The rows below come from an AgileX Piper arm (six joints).
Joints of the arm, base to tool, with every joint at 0 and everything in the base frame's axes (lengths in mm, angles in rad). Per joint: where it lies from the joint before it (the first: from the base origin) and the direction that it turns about. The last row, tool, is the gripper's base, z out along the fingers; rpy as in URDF.
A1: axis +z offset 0 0 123
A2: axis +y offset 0 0 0
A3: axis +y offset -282.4 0 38.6
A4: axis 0.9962 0 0.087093 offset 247.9 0 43.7
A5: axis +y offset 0 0 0
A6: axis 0.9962 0 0.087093 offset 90.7 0 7.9
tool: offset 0 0 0 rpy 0 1.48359 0
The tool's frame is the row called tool.
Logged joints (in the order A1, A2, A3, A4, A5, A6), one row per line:
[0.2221 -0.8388 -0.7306 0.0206 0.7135 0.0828]
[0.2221 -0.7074 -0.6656 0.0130 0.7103 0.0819]
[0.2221 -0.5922 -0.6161 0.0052 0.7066 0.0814]
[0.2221 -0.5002 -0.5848 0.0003 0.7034 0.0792]
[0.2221 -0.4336 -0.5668 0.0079 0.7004 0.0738]
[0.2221 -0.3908 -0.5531 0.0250 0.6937 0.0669]
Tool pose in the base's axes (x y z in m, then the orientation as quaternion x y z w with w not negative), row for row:
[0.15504 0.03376 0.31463 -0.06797 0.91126 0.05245 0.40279]
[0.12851 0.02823 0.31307 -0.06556 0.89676 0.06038 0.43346]
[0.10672 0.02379 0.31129 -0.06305 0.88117 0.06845 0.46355]
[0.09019 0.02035 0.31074 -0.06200 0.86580 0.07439 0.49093]
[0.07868 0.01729 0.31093 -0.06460 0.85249 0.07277 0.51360]
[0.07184 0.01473 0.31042 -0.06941 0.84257 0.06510 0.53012]
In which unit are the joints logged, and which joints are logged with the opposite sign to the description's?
The joints are logged in radians. Opposite sign: A2, A4.
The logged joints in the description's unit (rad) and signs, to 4 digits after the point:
[0.2221 0.8388 -0.7306 -0.0206 0.7135 0.0828]
[0.2221 0.7074 -0.6656 -0.0130 0.7103 0.0819]
[0.2221 0.5922 -0.6161 -0.0052 0.7066 0.0814]
[0.2221 0.5002 -0.5848 -0.0003 0.7034 0.0792]
[0.2221 0.4336 -0.5668 -0.0079 0.7004 0.0738]
[0.2221 0.3908 -0.5531 -0.0250 0.6937 0.0669]

